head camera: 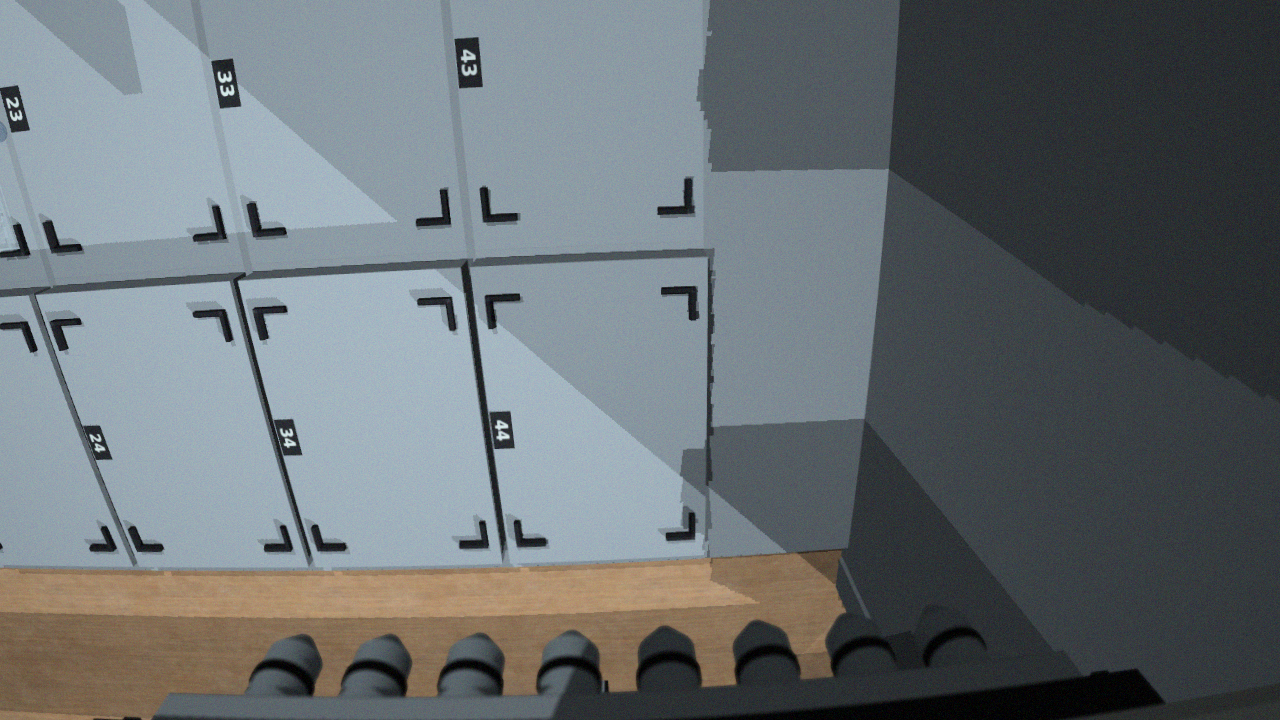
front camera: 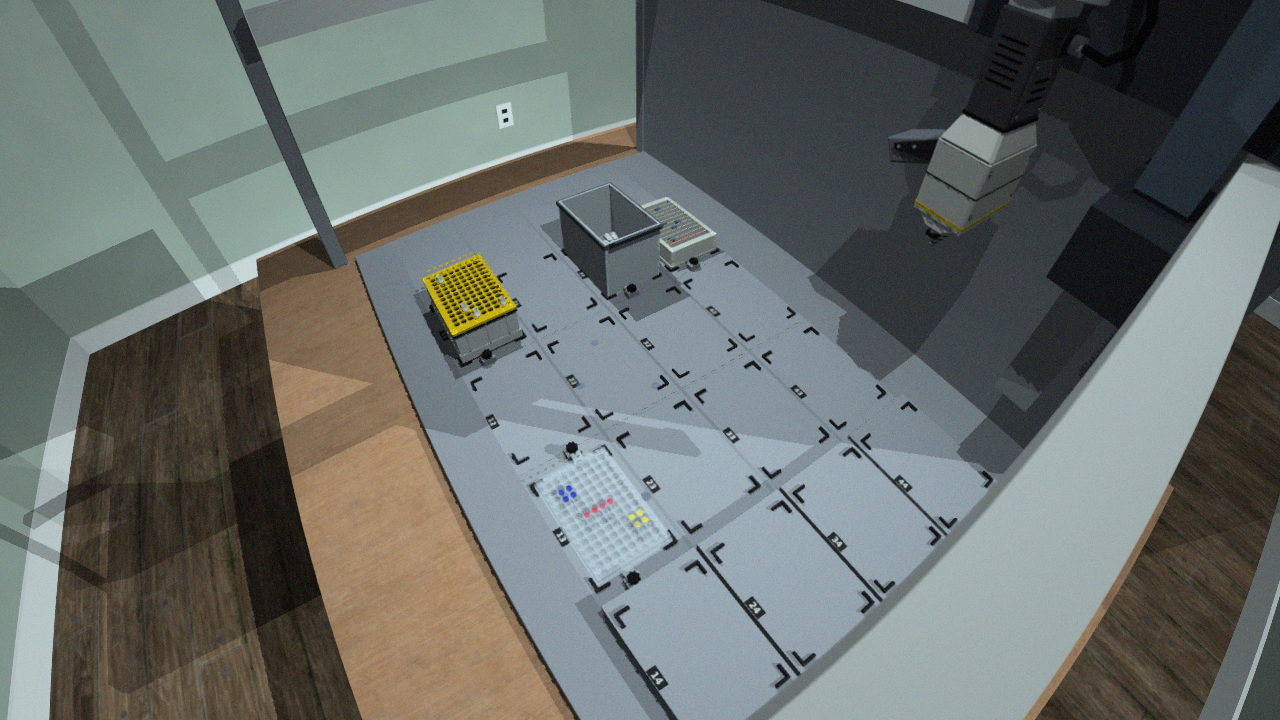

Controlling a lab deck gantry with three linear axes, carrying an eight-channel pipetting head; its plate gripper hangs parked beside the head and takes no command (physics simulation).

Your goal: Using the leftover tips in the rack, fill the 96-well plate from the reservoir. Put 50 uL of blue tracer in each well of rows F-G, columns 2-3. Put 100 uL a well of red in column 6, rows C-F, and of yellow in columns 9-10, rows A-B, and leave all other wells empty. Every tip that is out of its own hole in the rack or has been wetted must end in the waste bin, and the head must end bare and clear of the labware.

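Observation:
The pipetting head [front camera: 975,174] [head camera: 571,662] hangs high at the right, away from the labware; its nozzles are bare in the head view. The 96-well plate [front camera: 626,544] lies on the deck with a two-by-two blue block, a short red line and a two-by-two yellow block. The tip rack [front camera: 487,338] has a yellow top with several pale tips standing in it. The grey waste bin [front camera: 631,261] shows white tips inside. The reservoir [front camera: 687,248], partly hidden by the bin, shows a red channel and dark bluish spots. The plate gripper's fingers cannot be made out.
The deck bears corner brackets and numbered labels such as 44 [head camera: 501,429]. Dark clamp knobs stand by the plate, including one at its front corner [front camera: 632,578]. A grey post [front camera: 290,143] rises at the left. A pale beam [front camera: 1154,385] crosses the right foreground.

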